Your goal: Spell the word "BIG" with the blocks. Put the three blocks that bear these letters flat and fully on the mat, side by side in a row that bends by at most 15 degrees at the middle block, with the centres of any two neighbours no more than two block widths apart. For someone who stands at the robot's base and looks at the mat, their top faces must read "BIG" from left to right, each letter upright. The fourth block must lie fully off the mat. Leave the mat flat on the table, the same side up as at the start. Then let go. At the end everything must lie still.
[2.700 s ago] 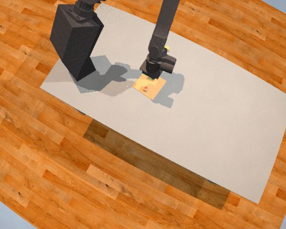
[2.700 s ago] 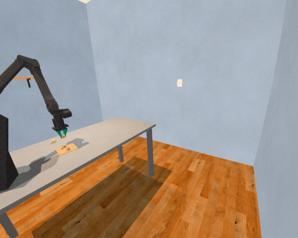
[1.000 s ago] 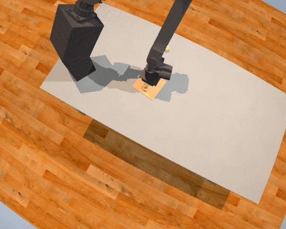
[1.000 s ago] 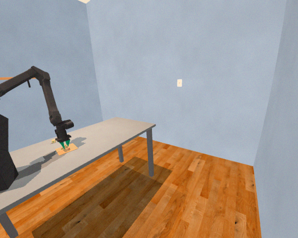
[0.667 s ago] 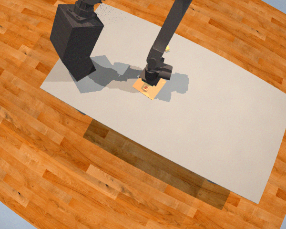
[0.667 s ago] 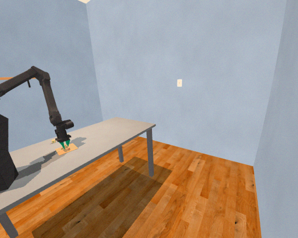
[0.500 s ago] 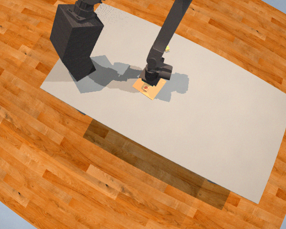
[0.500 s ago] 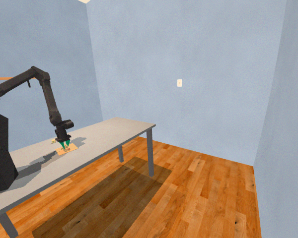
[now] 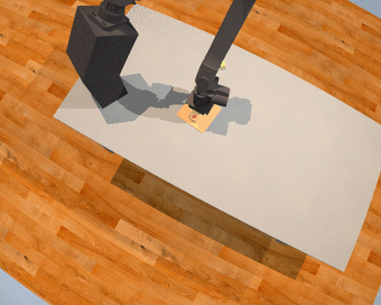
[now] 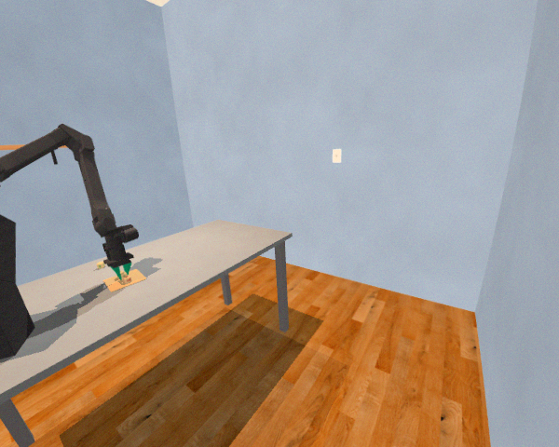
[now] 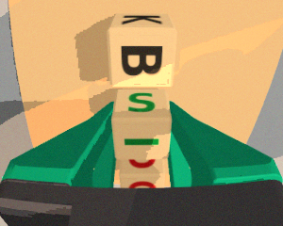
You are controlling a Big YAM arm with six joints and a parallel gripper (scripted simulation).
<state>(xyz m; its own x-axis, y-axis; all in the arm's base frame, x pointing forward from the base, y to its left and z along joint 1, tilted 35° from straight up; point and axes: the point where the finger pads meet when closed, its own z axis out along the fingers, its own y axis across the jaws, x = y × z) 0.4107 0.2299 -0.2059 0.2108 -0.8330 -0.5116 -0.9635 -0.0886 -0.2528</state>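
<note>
Now: hand 2 cm above the mat. From my hand the other things lie so: block 7 cm behind, 24 cm to the left, 1 cm below.
</note>
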